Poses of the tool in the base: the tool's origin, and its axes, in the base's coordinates. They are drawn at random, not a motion.
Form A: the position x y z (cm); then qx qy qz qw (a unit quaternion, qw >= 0).
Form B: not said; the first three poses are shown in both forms.
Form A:
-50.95, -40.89, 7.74, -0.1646, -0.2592, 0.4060, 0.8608
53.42, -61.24, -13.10, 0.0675, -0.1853, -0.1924, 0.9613
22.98, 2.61, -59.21, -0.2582, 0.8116, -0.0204, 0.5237
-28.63, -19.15, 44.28, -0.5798, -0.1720, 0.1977, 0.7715
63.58, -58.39, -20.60, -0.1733, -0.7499, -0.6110, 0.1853
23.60, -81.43, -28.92, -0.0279, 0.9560, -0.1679, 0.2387
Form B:
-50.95, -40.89, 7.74, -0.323, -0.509, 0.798, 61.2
53.42, -61.24, -13.10, 0.245, -0.673, -0.698, 32.0
22.98, 2.61, -59.21, -0.303, 0.953, -0.024, 116.8
-28.63, -19.15, 44.28, -0.911, -0.270, 0.311, 79.0
63.58, -58.39, -20.60, -0.176, -0.763, -0.622, 158.6
23.60, -81.43, -28.92, -0.029, 0.985, -0.173, 152.4

